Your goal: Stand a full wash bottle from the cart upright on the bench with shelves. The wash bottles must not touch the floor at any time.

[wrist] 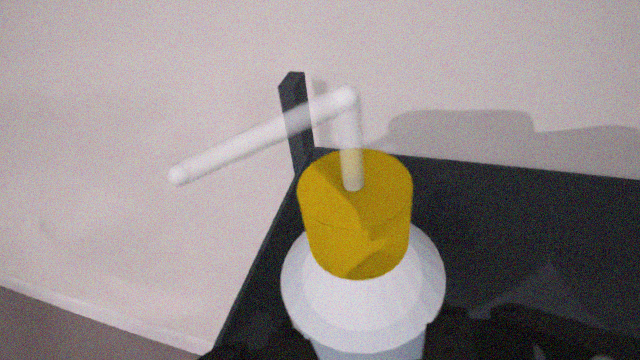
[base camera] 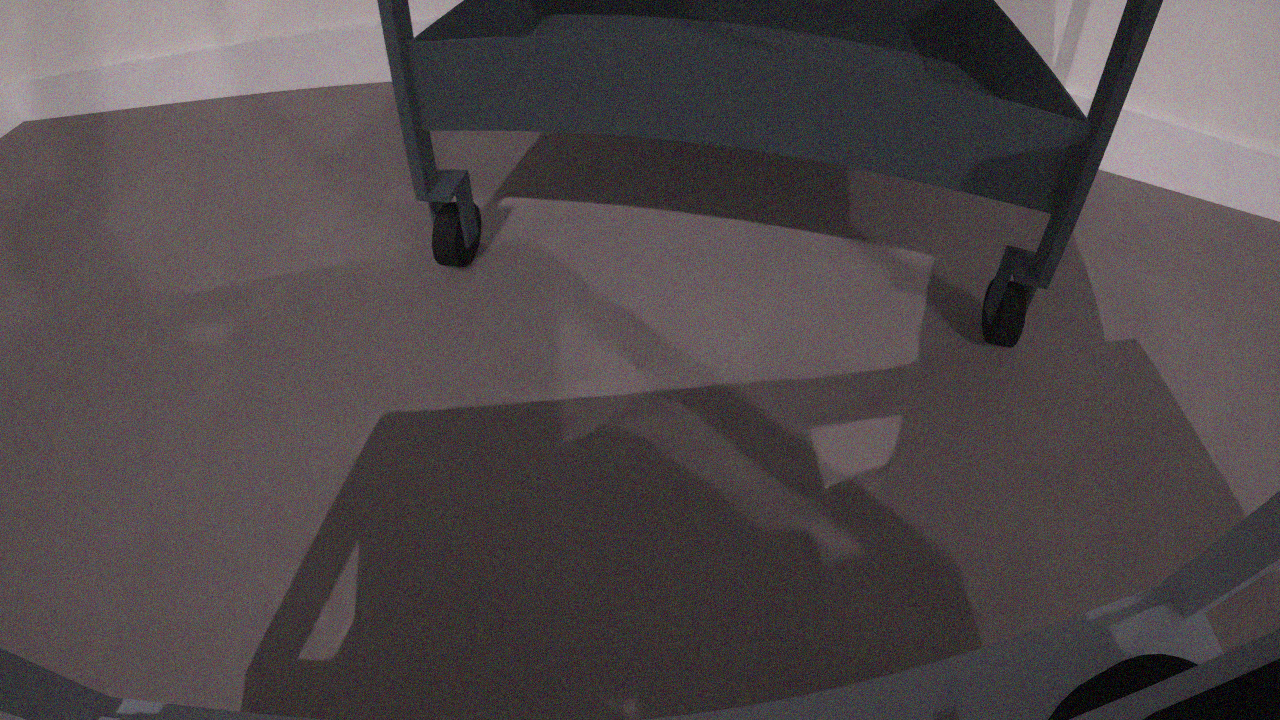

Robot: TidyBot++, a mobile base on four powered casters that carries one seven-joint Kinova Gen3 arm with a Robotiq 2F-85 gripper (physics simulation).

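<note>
In the wrist view a wash bottle [wrist: 363, 308] with a white body, a yellow cap [wrist: 355, 218] and a bent white spout [wrist: 259, 136] stands upright on the dark top of the cart [wrist: 486, 218], near its left corner post [wrist: 293, 113]. My gripper is around the bottle's body at the bottom edge of this view and is shut on it. The base camera shows only the cart's lower shelf [base camera: 745, 99], its legs and its casters [base camera: 457, 232] [base camera: 1004, 309].
A pale wall rises behind the cart, with a skirting strip [wrist: 135, 321] at the floor. The brown floor [base camera: 201, 347] carries shadows of my arm and base. Parts of my base [base camera: 1141, 633] show at the lower edge.
</note>
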